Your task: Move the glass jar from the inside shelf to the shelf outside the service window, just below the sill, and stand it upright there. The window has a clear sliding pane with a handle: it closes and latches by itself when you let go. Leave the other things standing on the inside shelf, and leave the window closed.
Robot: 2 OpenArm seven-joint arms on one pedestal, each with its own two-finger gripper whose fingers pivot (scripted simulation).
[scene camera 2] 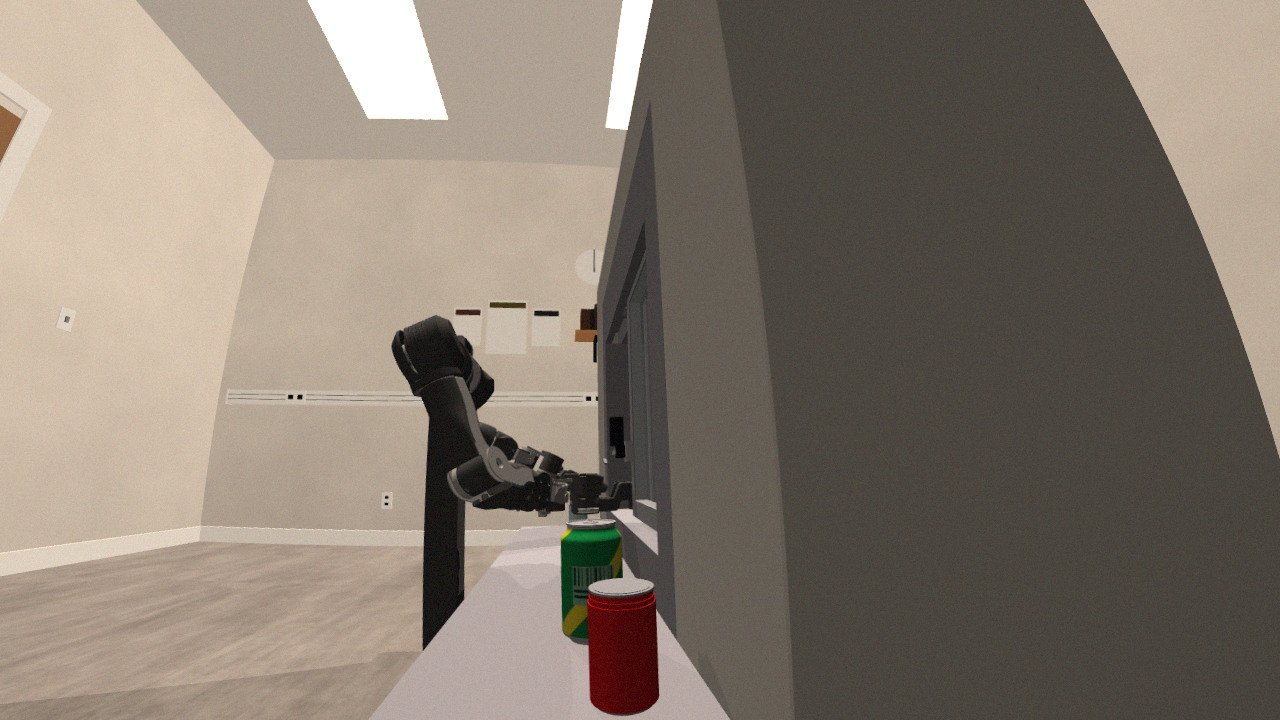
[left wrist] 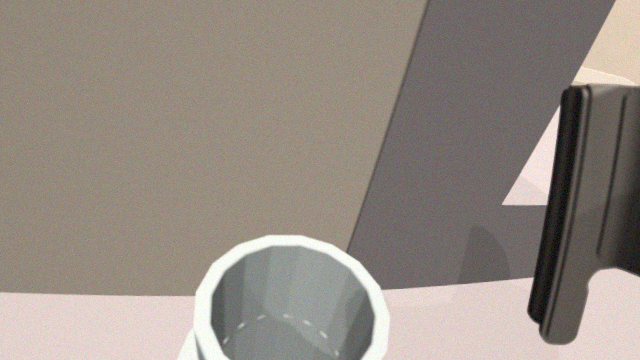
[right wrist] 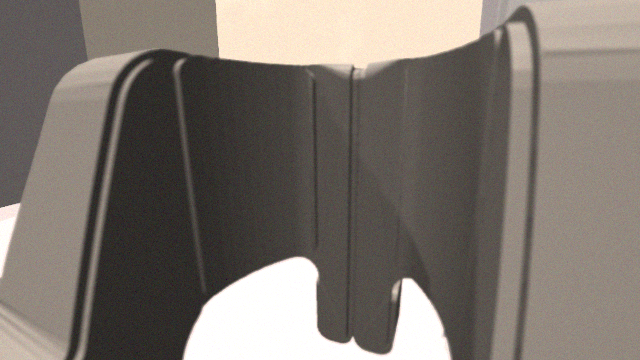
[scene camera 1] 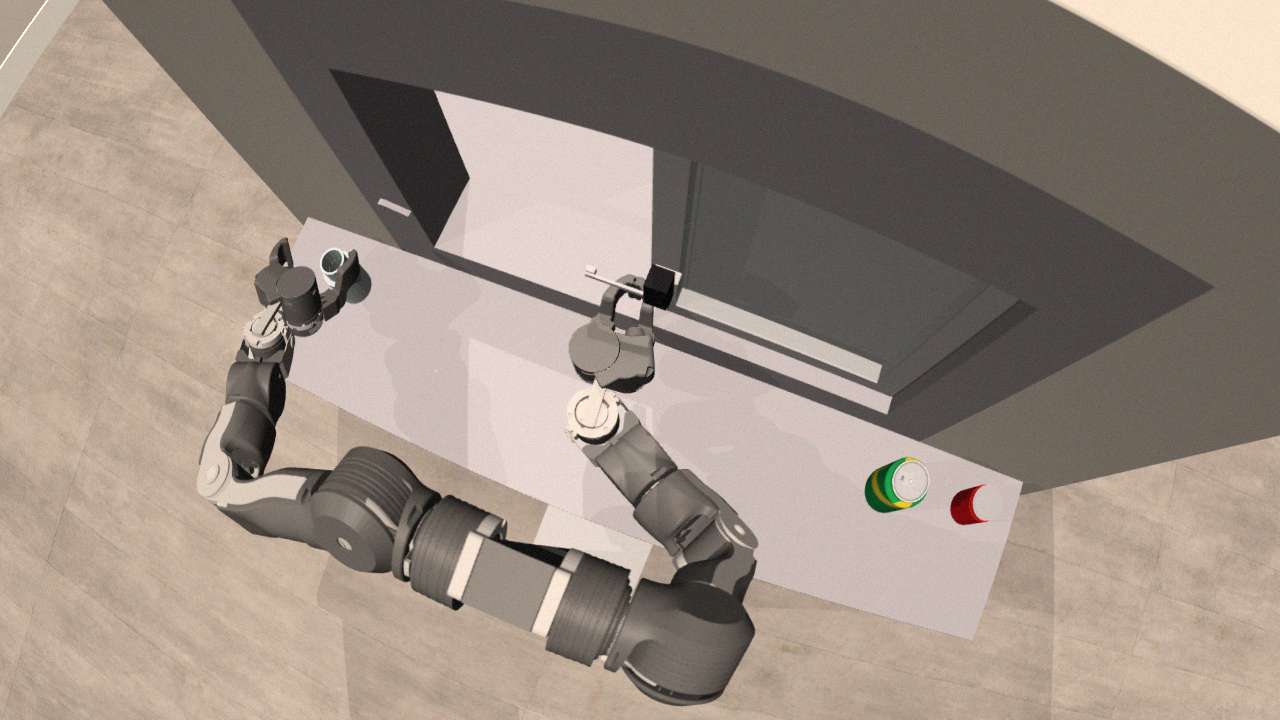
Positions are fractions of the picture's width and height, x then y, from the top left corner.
Observation:
I see my left gripper (scene camera 1: 0.25, 0.36), a red can (scene camera 2: 0.49, 0.87), a glass jar (left wrist: 0.49, 0.80), an inside shelf (left wrist: 0.77, 0.87), a sill (left wrist: 0.63, 0.68) and a window jamb (left wrist: 0.75, 0.26).
The left wrist view does not show the red can: it is out of frame. The right wrist view does not show the red can: it is out of frame.

